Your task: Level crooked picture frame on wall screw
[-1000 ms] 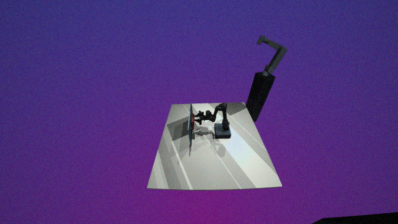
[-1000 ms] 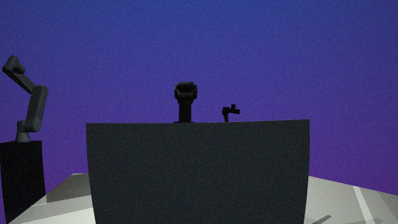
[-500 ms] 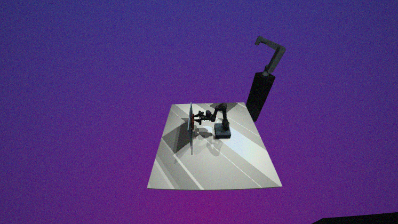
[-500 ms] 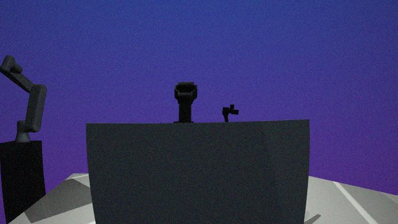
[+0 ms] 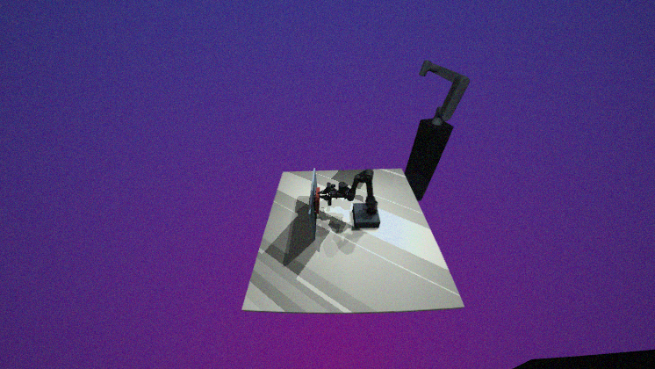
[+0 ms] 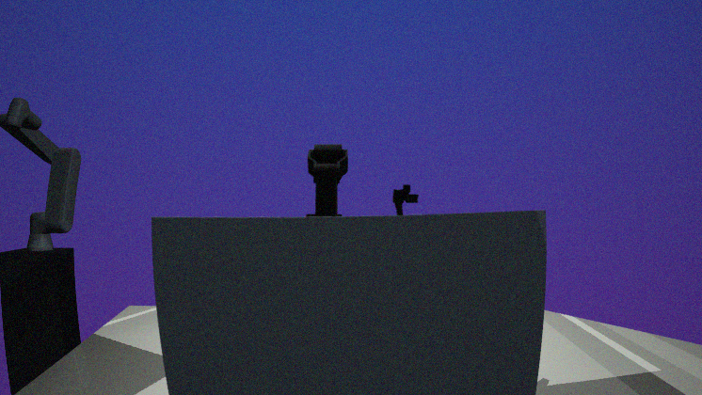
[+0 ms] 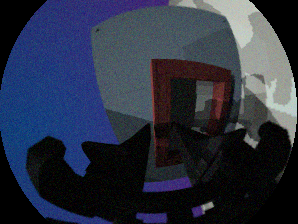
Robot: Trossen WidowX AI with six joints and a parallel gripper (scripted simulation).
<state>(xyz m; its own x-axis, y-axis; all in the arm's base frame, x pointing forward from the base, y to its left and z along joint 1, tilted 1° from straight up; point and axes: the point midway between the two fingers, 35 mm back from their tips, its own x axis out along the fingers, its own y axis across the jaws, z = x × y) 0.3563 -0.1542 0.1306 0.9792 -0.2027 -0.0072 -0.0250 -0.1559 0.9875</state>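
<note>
Now: gripper tip 50 mm above the picture frame, 10 mm to the right of it and 10 mm short of it. Round my gripper tip: upright panel: 60 mm below, 30 mm ahead, 20 mm to the left.
</note>
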